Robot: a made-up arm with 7 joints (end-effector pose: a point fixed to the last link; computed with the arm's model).
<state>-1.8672 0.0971 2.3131 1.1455 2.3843 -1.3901 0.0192</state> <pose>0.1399 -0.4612 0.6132 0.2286 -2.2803 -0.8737</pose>
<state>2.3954 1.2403 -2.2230 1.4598 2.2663 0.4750 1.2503</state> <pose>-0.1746 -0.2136 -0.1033 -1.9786 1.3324 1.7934</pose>
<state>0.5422 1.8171 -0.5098 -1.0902 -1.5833 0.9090 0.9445</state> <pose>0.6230 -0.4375 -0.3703 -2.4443 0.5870 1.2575</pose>
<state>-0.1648 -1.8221 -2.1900 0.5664 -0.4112 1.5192 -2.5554</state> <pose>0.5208 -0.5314 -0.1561 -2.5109 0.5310 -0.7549</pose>
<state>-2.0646 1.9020 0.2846 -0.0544 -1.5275 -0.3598 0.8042</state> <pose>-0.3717 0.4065 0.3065 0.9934 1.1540 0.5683</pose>
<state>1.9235 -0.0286 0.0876 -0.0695 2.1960 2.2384 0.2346</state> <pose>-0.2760 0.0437 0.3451 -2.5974 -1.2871 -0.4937</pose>
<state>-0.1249 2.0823 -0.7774 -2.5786 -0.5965 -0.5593 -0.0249</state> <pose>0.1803 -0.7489 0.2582 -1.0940 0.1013 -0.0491</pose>
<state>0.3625 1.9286 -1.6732 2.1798 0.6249 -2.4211 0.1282</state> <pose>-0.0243 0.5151 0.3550 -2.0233 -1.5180 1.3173</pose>
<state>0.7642 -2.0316 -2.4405 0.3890 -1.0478 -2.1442 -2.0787</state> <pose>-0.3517 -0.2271 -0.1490 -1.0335 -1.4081 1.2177</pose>
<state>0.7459 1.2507 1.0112 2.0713 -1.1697 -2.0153 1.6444</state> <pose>-0.2160 0.4027 0.0521 2.2740 -1.0876 0.7386</pose>
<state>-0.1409 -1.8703 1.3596 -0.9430 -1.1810 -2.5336 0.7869</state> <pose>0.4532 0.1390 0.1387 -2.1820 0.5387 1.1557</pose>
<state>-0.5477 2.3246 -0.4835 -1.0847 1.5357 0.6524 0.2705</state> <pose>0.1449 0.0640 -0.3987 0.5101 1.2086 1.3268</pose>
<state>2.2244 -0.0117 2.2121 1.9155 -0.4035 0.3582 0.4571</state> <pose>-0.9189 -0.6444 -0.1397 -0.4889 -0.3505 -1.8921</pose>
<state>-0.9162 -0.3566 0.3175 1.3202 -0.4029 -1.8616 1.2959</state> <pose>0.3727 -0.3351 0.6627 -0.3855 -2.8723 -0.1686</pose>
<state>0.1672 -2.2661 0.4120 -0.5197 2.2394 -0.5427 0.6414</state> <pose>-0.3827 -0.2151 -0.1353 -0.3451 -1.8841 -2.4728</pose>
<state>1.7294 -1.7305 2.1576 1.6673 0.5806 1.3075 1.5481</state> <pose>-0.0308 -0.3545 0.7146 -1.7211 -1.3528 -0.2531</pose>
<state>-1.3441 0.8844 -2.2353 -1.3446 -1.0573 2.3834 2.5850</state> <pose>0.1372 -0.6305 -0.2089 0.5625 -0.6054 -2.3998</pose>
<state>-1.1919 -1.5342 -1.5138 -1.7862 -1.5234 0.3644 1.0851</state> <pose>0.1491 0.5508 -0.2935 0.6029 0.5625 0.4524</pose>
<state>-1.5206 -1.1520 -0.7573 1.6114 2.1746 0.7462 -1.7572</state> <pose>-0.0489 -0.0129 0.1090 0.6684 1.7604 1.8810</pose>
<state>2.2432 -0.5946 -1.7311 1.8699 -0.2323 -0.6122 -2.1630</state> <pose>0.0258 -0.3163 -0.3252 2.7887 -0.5350 0.1114</pose>
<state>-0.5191 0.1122 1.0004 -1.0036 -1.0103 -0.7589 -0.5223</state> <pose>-0.2782 -0.3485 0.4131 -1.5631 -0.9633 -0.6242</pose>
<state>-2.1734 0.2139 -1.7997 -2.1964 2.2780 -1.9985 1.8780</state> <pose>-0.0245 0.0226 0.1098 0.9542 2.0311 -0.9116</pose>
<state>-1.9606 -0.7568 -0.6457 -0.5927 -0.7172 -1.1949 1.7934</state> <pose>0.3819 -0.4205 -0.0860 0.0355 -0.2779 -2.5127</pose>
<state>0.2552 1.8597 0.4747 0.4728 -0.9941 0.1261 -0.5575</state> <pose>0.3829 0.7456 0.0573 -0.4679 -0.7005 2.1158</pose>
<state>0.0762 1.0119 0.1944 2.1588 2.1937 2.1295 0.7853</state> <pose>0.2622 -0.1944 -0.1305 0.0979 -0.7731 -0.7011</pose>
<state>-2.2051 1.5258 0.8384 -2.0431 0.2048 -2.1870 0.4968</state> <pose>0.4633 -0.6215 0.2443 -0.8238 0.8616 0.6425</pose>
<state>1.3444 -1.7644 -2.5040 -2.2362 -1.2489 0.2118 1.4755</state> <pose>-0.3273 0.6254 0.2157 1.0511 1.8623 -0.0490</pose>
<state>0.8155 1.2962 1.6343 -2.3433 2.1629 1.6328 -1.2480</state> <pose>-0.1865 0.2152 -0.1567 1.7940 0.8128 1.5953</pose>
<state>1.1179 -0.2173 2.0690 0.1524 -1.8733 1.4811 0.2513</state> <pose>0.1895 0.5478 -0.0886 2.3296 0.8599 0.2391</pose>
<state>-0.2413 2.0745 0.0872 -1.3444 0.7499 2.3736 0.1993</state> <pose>0.2931 -0.4818 -0.4246 -0.7326 1.9923 1.3278</pose>
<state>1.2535 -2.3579 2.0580 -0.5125 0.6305 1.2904 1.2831</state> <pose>0.1854 0.2044 0.4000 0.2912 -1.6530 0.8117</pose>
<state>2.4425 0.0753 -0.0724 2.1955 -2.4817 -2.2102 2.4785</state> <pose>-0.3223 -0.0714 0.0213 -0.2131 -0.8977 -1.8319</pose>
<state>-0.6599 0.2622 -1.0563 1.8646 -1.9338 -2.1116 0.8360</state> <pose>0.2313 -0.3098 0.3121 -0.6099 1.5627 0.2121</pose>
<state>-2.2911 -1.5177 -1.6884 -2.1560 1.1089 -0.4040 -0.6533</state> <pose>0.0542 0.2409 0.6556 -1.7277 -1.1098 0.3206</pose>
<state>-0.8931 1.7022 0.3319 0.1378 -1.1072 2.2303 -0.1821</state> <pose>0.3178 -0.1190 0.7773 -1.2085 -0.3562 -0.8736</pose>
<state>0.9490 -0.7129 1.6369 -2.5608 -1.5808 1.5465 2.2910</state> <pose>-0.8044 0.3134 -0.2447 -0.4892 -2.1807 1.9845</pose>
